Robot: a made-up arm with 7 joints.
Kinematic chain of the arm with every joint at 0, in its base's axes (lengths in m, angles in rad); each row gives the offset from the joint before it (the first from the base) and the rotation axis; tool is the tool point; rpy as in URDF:
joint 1: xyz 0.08 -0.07 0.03 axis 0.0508 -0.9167 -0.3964
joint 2: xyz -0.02 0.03 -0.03 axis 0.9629 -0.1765 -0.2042
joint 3: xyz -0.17 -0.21 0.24 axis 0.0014 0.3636 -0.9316
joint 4: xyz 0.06 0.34 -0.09 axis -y
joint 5: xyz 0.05 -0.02 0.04 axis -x
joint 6: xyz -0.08 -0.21 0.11 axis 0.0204 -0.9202 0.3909
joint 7: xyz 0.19 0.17 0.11 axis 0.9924 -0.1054 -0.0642
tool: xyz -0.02 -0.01 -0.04 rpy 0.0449 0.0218 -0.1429
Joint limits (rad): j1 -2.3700..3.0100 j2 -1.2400..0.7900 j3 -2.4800..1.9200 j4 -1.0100..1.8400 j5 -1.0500..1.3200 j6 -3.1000..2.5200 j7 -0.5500..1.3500
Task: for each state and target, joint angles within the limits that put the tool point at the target. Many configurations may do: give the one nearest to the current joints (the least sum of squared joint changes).
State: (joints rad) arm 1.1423 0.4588 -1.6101 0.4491 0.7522 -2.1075 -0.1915
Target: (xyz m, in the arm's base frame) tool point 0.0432 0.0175 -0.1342
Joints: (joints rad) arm 1.5066 0.4211 -0.9658 0.5908 -0.0681 -2.1319 -0.1933
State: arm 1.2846 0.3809 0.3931 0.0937 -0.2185 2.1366 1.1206
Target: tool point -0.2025 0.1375 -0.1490
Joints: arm 1.3243 0.4756 0.4183 0.1093 -0.2772 2.1896 1.1037
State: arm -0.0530 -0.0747 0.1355 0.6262 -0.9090 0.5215 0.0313
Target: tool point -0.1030 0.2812 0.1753
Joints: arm 0.3960 -0.9631 0.4179 0.8157 -0.3635 0.6211 0.1420
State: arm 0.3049 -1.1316 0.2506 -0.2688 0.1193 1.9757 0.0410
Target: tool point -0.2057 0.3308 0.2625
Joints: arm 0.0007 -0.9246 -0.1811 -0.3435 0.2398 1.8140 -0.0138
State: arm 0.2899 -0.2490 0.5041 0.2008 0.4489 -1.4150 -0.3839
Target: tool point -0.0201 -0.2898 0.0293
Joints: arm 0.5143 0.2165 0.9546 0.1155 0.3492 -1.5671 -0.4404
